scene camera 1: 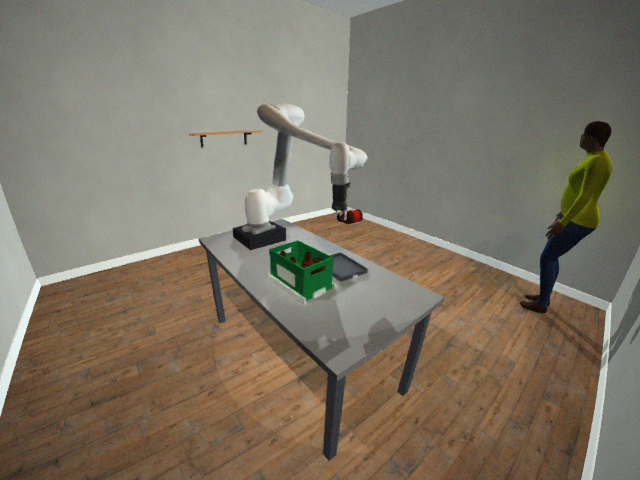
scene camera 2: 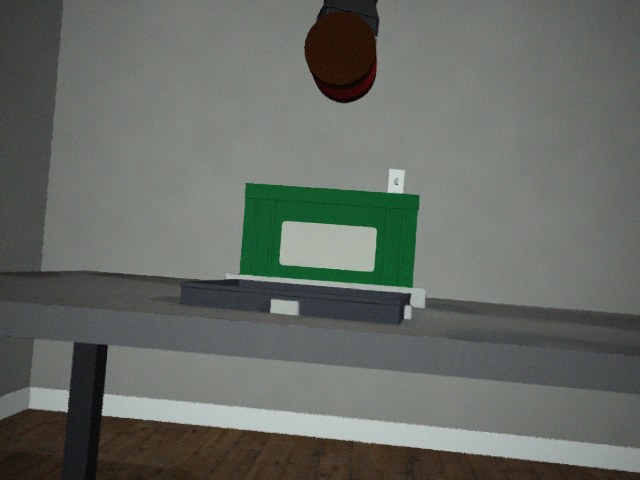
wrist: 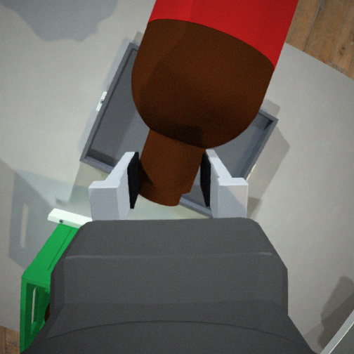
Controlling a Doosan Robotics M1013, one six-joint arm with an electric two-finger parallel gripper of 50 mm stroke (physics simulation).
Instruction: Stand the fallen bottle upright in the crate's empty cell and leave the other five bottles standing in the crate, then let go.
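Seen in the pictures: gripper, fingertip midpoint: (scene camera 1: 341,219); arm's base, origin of the base link: (scene camera 1: 258,228).
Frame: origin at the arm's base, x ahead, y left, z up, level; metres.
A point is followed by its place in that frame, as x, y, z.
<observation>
My gripper (scene camera 1: 342,217) @(0.642, 0.155, 0.201) (wrist: 169,168) is shut on the neck of the brown, red-banded bottle (scene camera 1: 354,215) @(0.676, 0.224, 0.222) (scene camera 2: 340,49) @(0.644, 0.293, 0.199) (wrist: 197,85). It holds the bottle roughly level, high above the table, with its base facing scene camera 2, where the fingers are hidden. The green crate (scene camera 1: 316,285) @(0.795, -0.153, -0.021) (scene camera 2: 330,206) @(0.658, -0.051, 0.068) (wrist: 42,265) stands upright on the table, well below and to one side of the bottle. Brown bottles (scene camera 1: 308,259) @(0.676, -0.105, 0.055) show inside it in the scene camera 1 view. Their number and the empty cell cannot be made out.
A shallow grey tray (scene camera 1: 348,267) @(0.706, 0.170, -0.074) (scene camera 2: 232,299) @(0.748, 0.225, -0.069) (wrist: 117,125) lies beside the crate on the grey table (scene camera 1: 305,320) @(0.909, -0.314, -0.079) (scene camera 2: 170,330) @(0.782, 0.339, -0.094). Pale strips border the crate's base. A person in yellow (scene camera 1: 584,191) stands to the right, away from the table. A shelf (scene camera 1: 225,133) hangs on the wall.
</observation>
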